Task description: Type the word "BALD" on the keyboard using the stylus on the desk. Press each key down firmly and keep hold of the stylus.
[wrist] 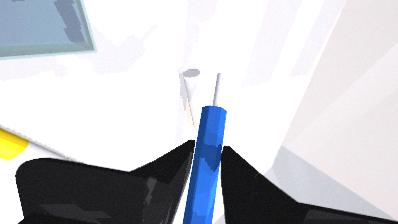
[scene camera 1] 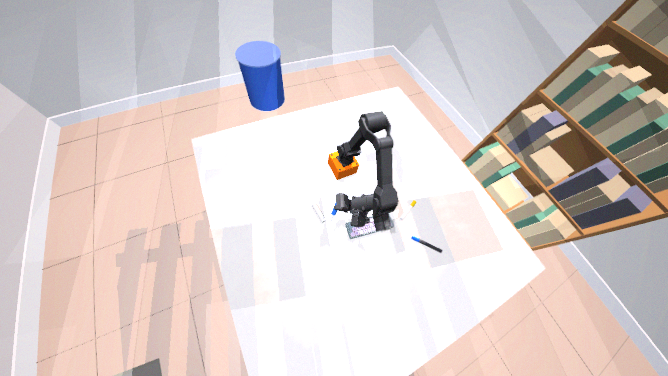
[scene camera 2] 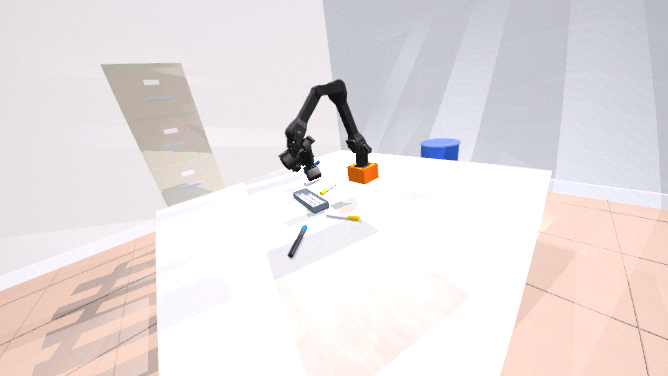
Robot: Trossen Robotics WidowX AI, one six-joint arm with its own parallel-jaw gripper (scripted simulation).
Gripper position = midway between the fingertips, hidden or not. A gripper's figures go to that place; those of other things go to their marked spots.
The gripper [wrist: 208,148]: 11 cm from the lens. A white stick [wrist: 192,77]: 18 cm from the lens.
